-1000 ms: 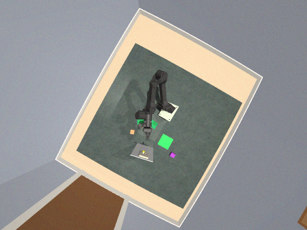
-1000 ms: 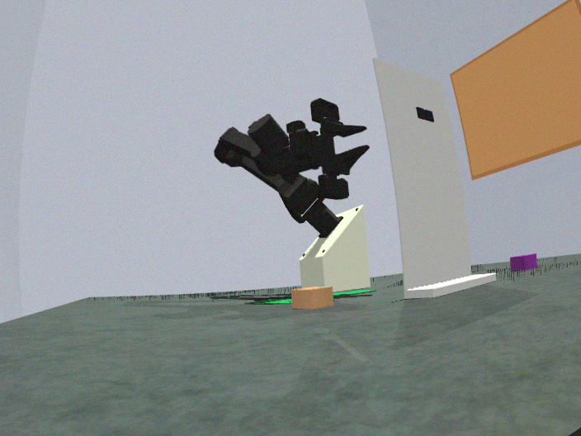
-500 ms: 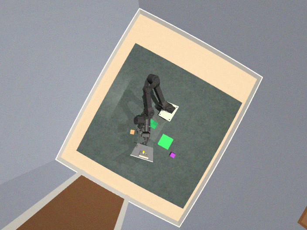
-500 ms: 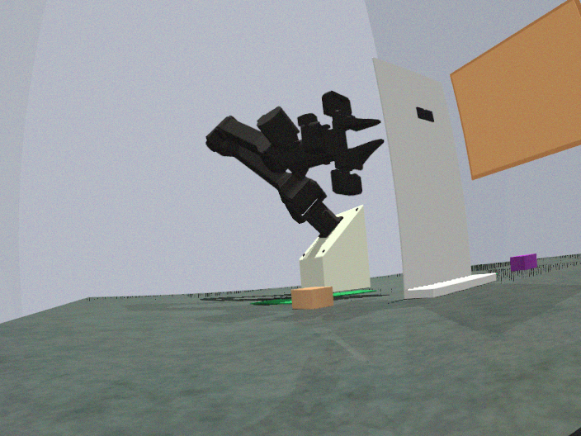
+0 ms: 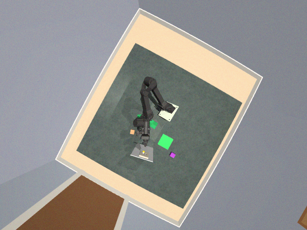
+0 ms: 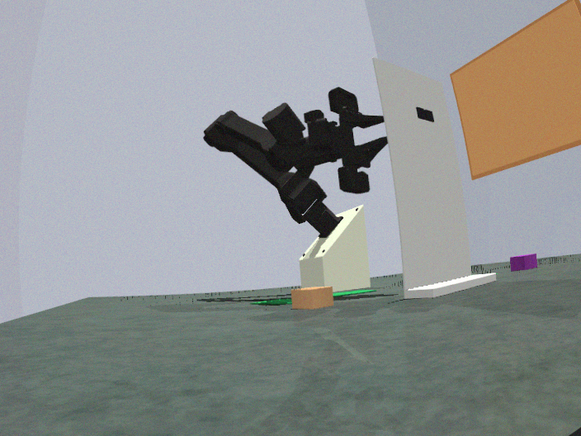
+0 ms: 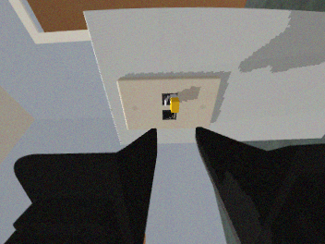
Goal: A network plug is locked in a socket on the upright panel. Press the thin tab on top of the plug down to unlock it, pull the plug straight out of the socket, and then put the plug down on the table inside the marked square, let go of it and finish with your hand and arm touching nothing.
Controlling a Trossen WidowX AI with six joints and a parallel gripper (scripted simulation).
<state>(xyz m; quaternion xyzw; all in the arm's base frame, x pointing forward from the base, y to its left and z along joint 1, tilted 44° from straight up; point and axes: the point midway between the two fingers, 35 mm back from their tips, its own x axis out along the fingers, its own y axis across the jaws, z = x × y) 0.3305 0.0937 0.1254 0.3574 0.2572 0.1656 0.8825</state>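
Right now the network plug is 5 cm ahead of my gripper tip and 2 cm to the left of it. Also, from my gripper tip: bright green marked square 27 cm below, 17 cm to the left, 9 cm behind; upright panel 11 cm below, 7 cm ahead, 3 cm to the left; orange block 26 cm below, 16 cm to the right, 3 cm ahead.
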